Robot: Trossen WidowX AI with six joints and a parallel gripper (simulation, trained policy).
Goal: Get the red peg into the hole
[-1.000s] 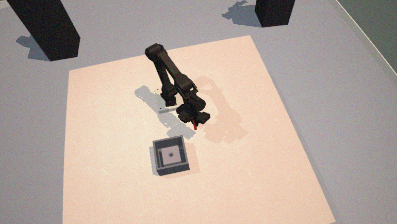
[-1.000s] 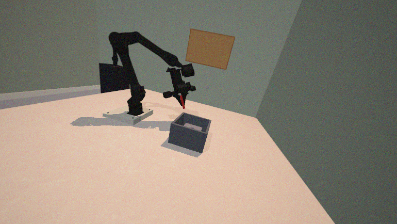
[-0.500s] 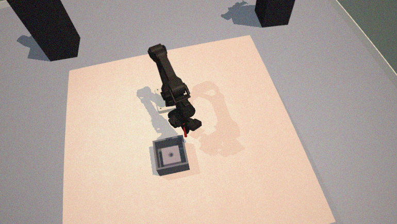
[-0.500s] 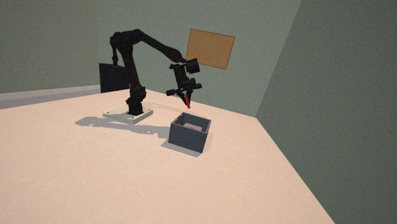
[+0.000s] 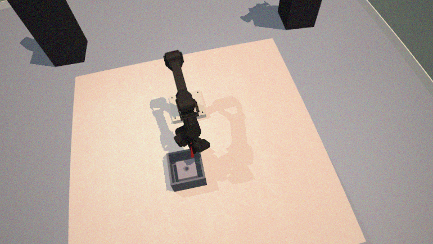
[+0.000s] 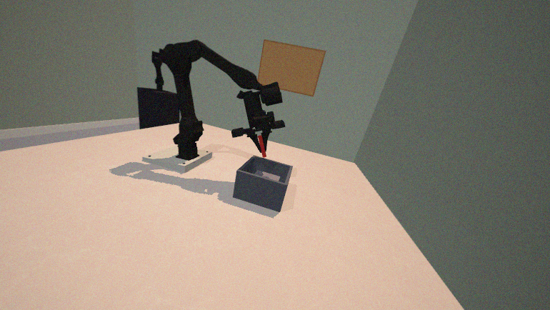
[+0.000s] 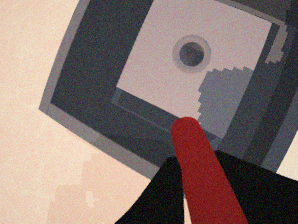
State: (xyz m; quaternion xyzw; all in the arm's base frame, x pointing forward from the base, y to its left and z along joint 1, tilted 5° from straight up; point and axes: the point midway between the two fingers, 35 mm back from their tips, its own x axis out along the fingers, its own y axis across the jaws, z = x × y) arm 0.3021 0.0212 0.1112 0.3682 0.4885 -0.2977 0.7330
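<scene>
Now: the red peg 2 cm above my gripper tip and 1 cm behind it. The rest, counted from my gripper tip: grey box (11 cm below, 5 cm to the right, 4 cm ahead); then plate (9 cm below, 5 cm to the right, 4 cm ahead).
</scene>
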